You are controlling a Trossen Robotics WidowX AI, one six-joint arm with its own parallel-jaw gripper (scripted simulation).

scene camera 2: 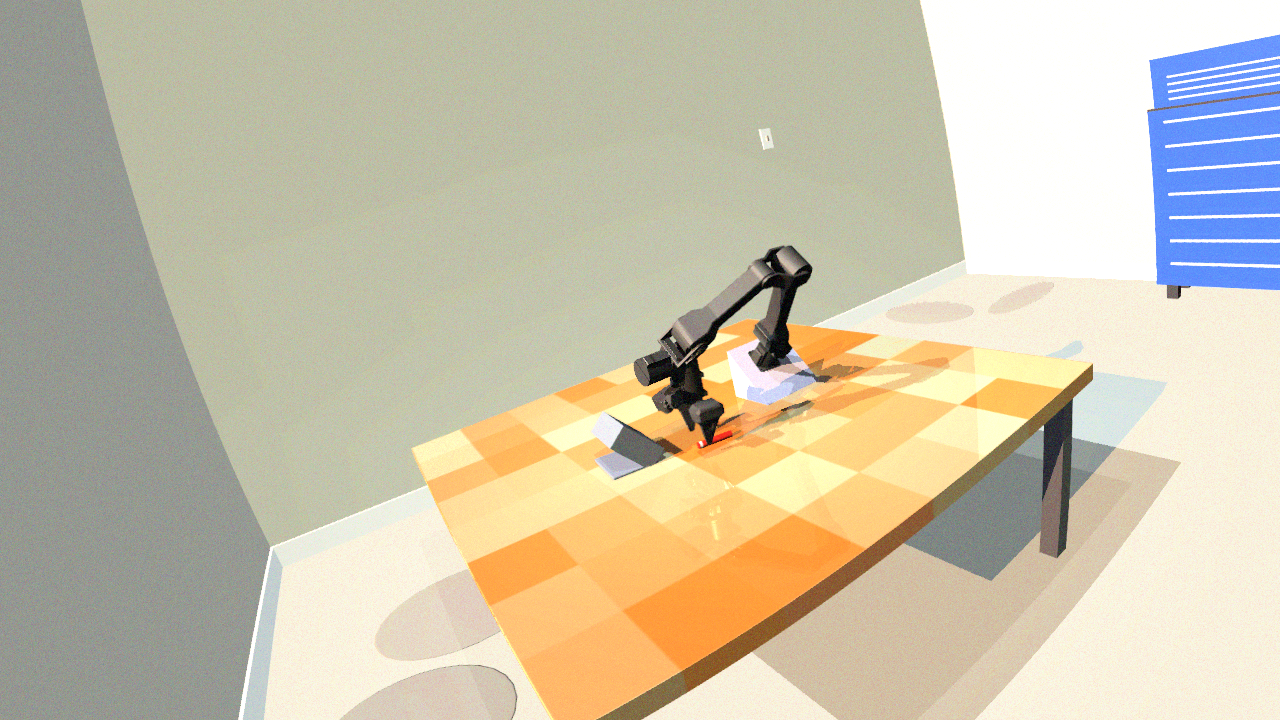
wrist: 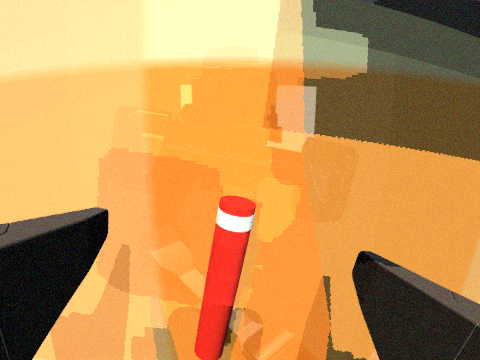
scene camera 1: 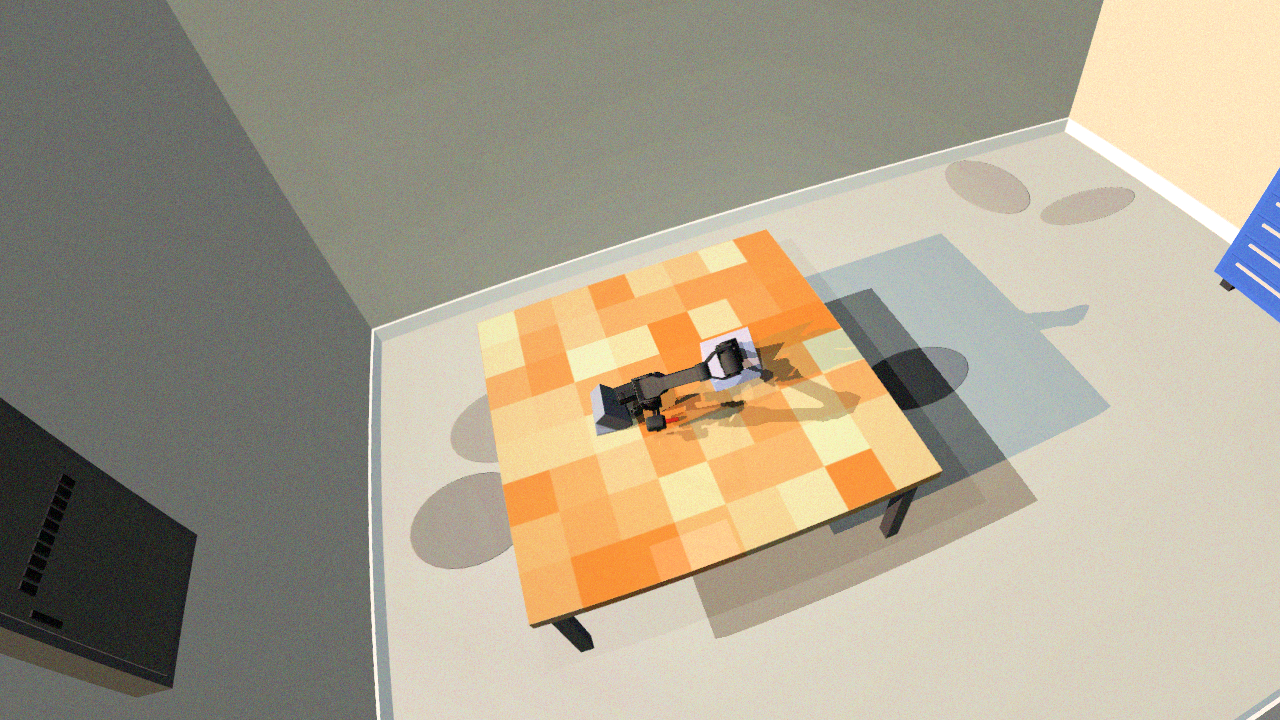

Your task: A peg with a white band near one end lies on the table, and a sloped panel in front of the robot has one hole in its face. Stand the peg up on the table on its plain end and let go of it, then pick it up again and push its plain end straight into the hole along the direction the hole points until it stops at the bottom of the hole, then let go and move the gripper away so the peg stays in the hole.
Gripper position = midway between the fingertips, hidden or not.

Observation:
My gripper (scene camera 2: 700, 437) is open, holding nothing. Further things: a sloped grey panel (scene camera 2: 616, 435).
My gripper shows as well in the wrist view (wrist: 235, 245) and in scene camera 1 (scene camera 1: 656, 419).

